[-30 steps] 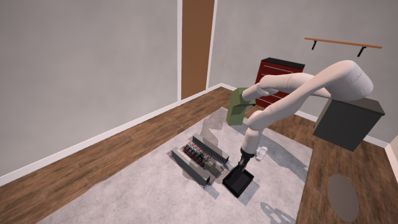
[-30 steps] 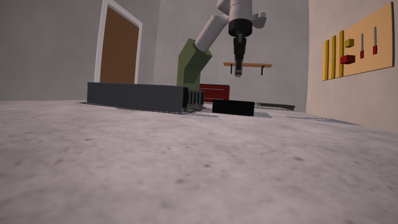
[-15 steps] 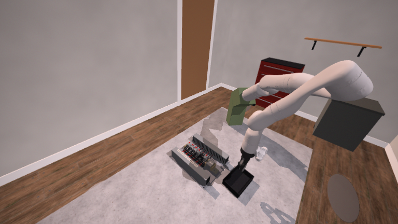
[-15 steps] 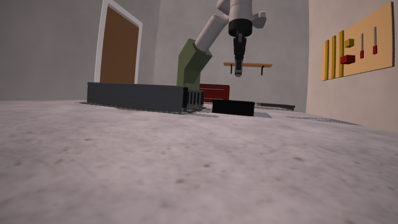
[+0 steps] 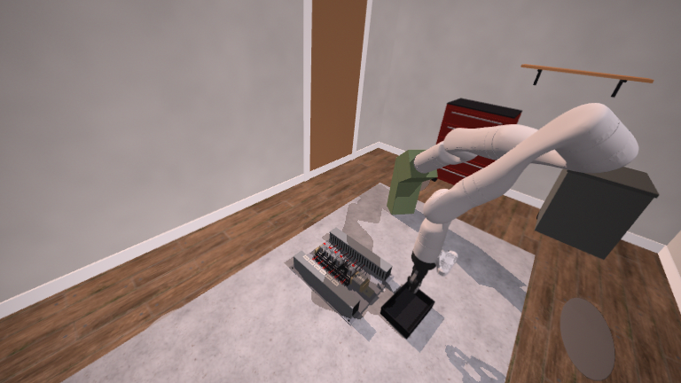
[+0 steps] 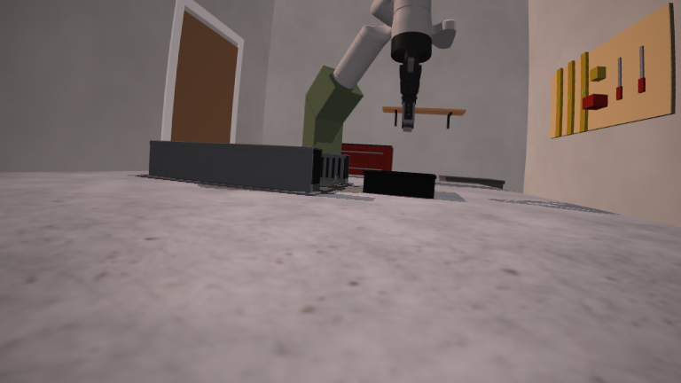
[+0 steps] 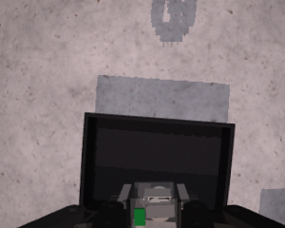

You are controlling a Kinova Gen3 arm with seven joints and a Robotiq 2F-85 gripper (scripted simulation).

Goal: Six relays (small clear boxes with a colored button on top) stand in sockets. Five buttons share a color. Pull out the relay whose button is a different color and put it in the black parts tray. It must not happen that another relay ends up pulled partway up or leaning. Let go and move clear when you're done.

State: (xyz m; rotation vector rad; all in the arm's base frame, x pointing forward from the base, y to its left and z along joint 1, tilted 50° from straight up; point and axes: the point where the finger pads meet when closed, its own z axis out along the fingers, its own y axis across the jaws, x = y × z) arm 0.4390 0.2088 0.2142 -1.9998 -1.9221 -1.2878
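The black parts tray lies 12 cm below my hand. The rest, counted from my hand: relay: 1 cm below.
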